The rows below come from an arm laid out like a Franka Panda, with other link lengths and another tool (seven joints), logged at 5 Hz.
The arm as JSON. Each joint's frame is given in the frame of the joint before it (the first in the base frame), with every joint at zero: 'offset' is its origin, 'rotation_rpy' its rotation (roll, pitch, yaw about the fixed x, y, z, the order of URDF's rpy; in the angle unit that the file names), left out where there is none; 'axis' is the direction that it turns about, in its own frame. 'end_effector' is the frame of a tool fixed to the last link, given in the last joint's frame.
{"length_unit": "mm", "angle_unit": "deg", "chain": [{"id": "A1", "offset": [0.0, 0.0, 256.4], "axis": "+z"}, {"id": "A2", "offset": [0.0, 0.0, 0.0], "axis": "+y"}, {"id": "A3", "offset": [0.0, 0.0, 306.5], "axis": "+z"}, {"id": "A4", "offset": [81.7, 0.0, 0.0], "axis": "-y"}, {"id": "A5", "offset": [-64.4, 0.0, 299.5], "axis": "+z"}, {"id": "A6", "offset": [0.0, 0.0, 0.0], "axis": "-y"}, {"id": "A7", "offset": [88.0, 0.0, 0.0], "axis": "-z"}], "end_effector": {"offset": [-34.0, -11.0, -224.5], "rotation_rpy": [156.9, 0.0, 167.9]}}
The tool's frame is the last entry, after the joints.
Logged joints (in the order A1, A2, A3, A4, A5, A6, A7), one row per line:
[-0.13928 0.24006 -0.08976 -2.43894 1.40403 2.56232 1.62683]
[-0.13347 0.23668 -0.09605 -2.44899 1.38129 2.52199 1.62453]
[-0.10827 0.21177 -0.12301 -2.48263 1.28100 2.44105 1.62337]
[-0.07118 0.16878 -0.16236 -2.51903 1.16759 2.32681 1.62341]
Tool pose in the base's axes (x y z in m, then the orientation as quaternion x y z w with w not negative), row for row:
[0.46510 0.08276 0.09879 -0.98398 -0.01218 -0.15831 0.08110]
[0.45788 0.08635 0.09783 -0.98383 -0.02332 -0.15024 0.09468]
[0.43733 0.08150 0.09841 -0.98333 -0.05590 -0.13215 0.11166]
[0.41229 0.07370 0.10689 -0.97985 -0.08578 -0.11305 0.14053]
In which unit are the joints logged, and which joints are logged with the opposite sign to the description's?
The joints are logged in radians. Opposite sign: A1.
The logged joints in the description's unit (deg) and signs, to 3 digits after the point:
[7.980 13.754 -5.143 -139.741 80.445 146.810 93.210]
[7.647 13.561 -5.503 -140.317 79.142 144.499 93.079]
[6.203 12.134 -7.048 -142.244 73.396 139.862 93.012]
[4.078 9.670 -9.303 -144.330 66.898 133.316 93.015]

